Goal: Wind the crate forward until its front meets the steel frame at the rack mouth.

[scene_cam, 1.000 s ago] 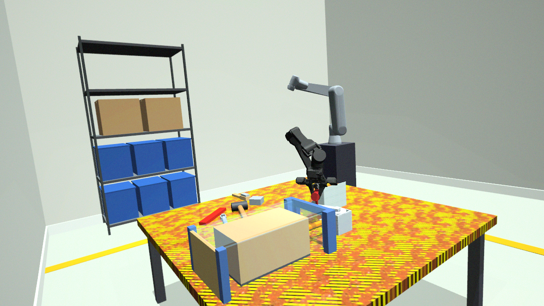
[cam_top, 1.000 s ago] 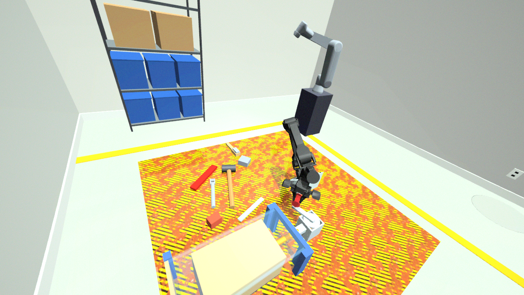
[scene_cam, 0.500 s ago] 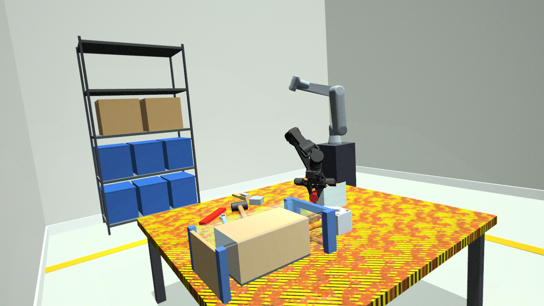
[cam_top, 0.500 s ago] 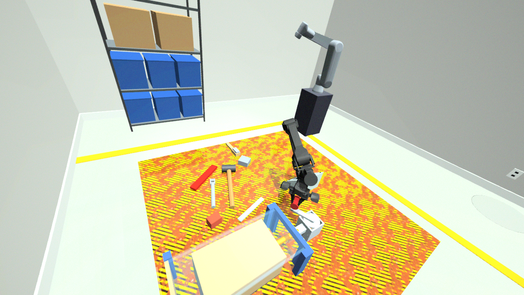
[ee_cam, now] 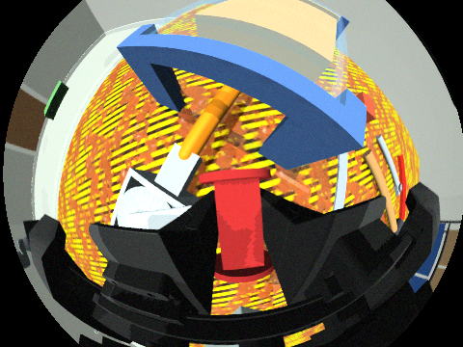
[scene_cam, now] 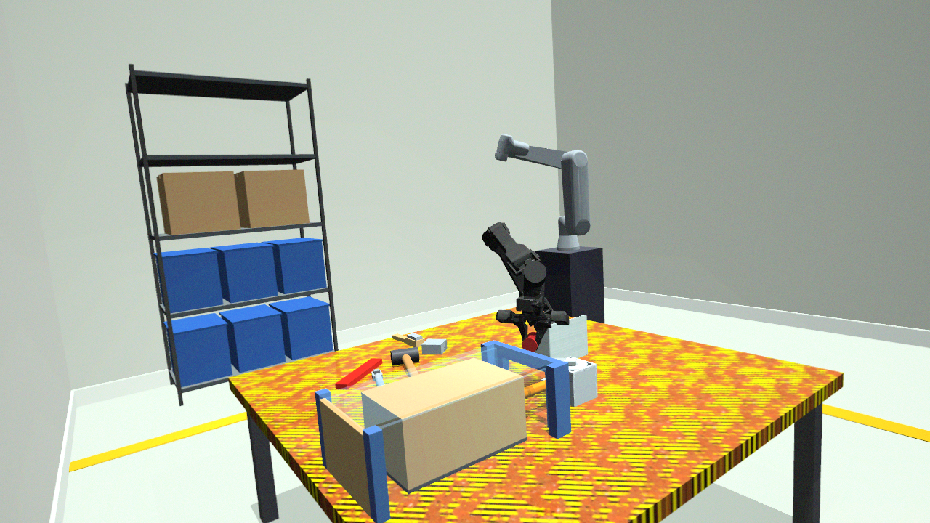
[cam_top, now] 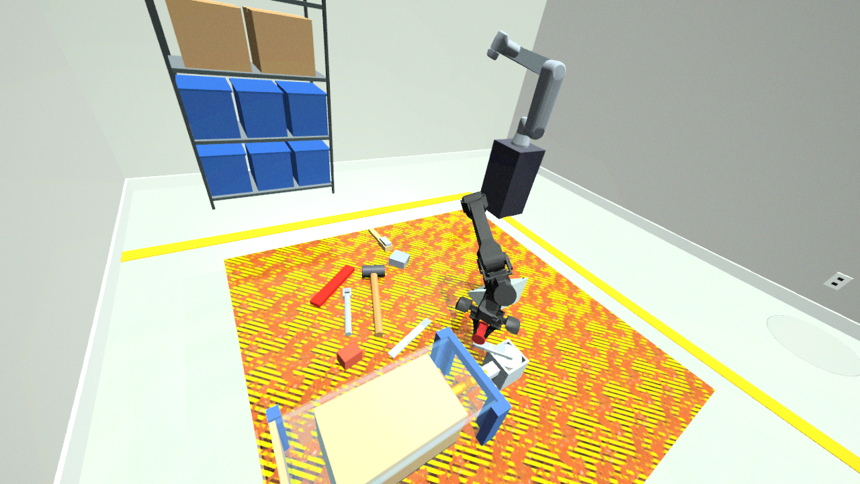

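My gripper tip is 40 mm past the winch handle, 30 mm above it and 20 mm to the right of it. From my gripper tip the other things lie so: red grip 10 mm to the right, 10 mm behind; then blue steel frame 80 mm ahead, 70 mm to the left, 30 mm below; then grey winch 100 mm below, 100 mm behind, 60 mm to the left.
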